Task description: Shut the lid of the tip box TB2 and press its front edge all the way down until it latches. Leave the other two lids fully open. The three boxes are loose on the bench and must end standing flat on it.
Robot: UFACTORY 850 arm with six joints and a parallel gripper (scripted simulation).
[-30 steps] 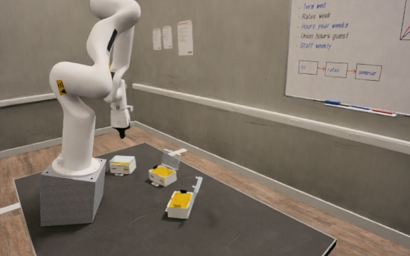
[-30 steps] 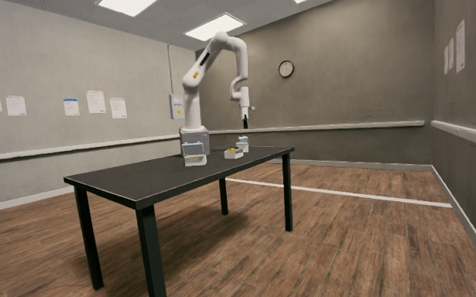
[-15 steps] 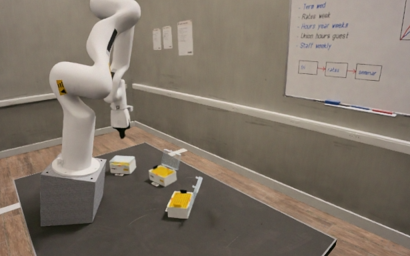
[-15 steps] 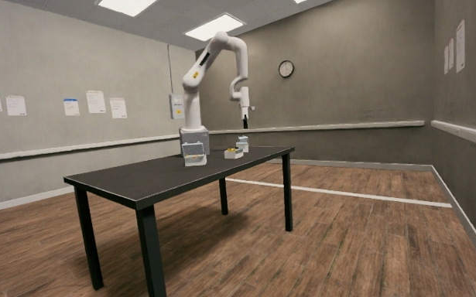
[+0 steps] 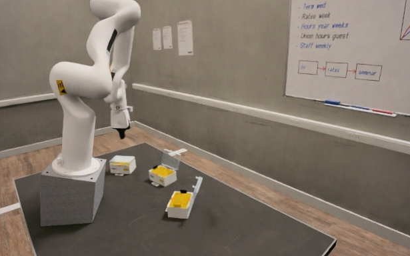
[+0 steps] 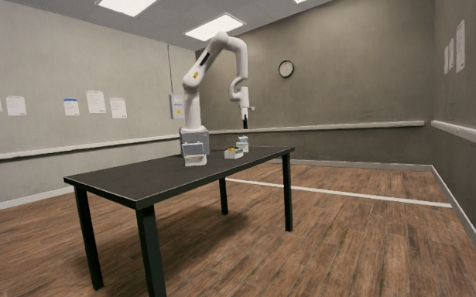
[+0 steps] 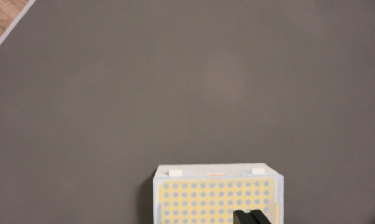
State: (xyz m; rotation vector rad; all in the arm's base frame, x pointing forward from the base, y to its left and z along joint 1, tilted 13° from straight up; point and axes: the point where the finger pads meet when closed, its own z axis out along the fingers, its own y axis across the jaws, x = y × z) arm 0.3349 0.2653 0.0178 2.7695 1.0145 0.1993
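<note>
The clear lid is 3 cm behind my hand, 2 cm to the right of it and 14 cm below it. From my hand the other things lie so: tip box lid: 14 cm ahead, 27 cm to the right, 10 cm below.
</note>
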